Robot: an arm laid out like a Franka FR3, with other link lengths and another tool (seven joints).
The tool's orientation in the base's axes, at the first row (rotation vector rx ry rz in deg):
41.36 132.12 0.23
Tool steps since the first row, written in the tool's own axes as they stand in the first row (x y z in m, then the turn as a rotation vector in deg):
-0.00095 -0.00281 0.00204 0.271 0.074 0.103
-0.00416 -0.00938 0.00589 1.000 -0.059 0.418
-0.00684 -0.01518 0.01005 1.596 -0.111 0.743
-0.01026 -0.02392 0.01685 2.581 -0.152 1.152
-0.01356 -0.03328 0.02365 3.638 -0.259 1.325
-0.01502 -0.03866 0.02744 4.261 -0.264 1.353
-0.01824 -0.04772 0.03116 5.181 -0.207 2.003
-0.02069 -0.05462 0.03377 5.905 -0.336 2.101
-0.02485 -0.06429 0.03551 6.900 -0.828 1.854
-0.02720 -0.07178 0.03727 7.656 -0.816 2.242
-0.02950 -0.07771 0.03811 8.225 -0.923 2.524
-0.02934 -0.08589 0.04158 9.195 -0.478 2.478
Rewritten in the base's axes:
0.00046 -0.00324 -0.00149 -0.058 0.178 -0.234
0.00153 -0.01115 -0.00366 -0.357 0.368 -0.957
0.00287 -0.01819 -0.00625 -0.529 0.558 -1.587
0.00486 -0.02861 -0.01093 -0.874 0.936 -2.524
0.00647 -0.03948 -0.01581 -1.443 1.340 -3.343
0.00706 -0.04549 -0.01881 -1.797 1.641 -3.759
0.00682 -0.05547 -0.02137 -1.902 2.022 -4.816
0.00650 -0.06303 -0.02317 -2.332 2.256 -5.373
0.00525 -0.07361 -0.02378 -3.323 2.386 -5.916
0.00404 -0.08145 -0.02512 -3.519 2.698 -6.682
0.00298 -0.08777 -0.02548 -3.730 2.837 -7.274
0.00102 -0.09527 -0.02982 -4.113 3.706 -7.763

